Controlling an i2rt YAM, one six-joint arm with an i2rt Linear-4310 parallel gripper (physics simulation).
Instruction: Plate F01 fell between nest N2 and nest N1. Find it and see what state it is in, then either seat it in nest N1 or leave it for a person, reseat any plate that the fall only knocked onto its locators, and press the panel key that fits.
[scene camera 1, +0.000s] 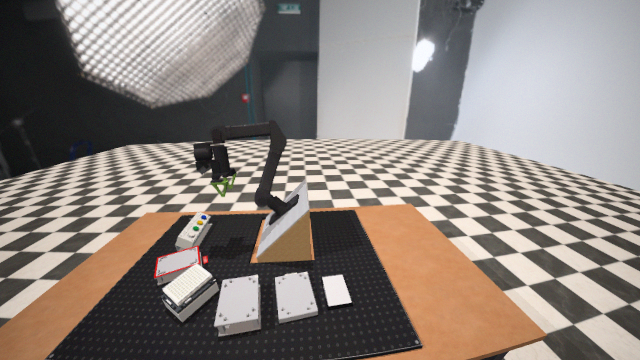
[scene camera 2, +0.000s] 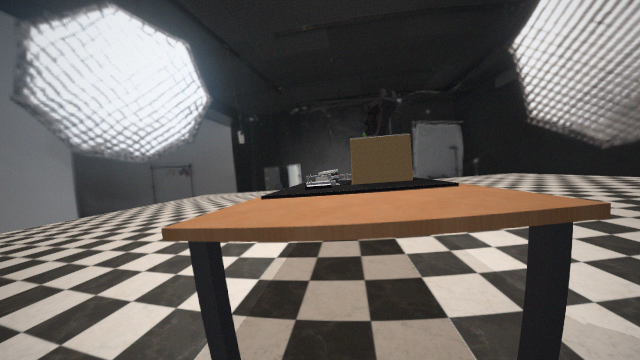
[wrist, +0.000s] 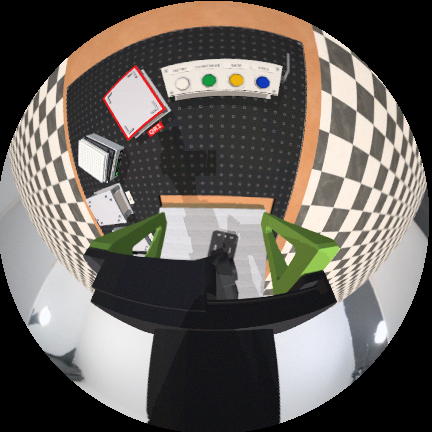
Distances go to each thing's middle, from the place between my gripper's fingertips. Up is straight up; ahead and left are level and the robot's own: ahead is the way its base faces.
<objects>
I see the nest N2 (scene camera 1: 295, 300) 34 cm to the left of my hand, 30 cm ahead of it and 22 cm below it.
</objects>
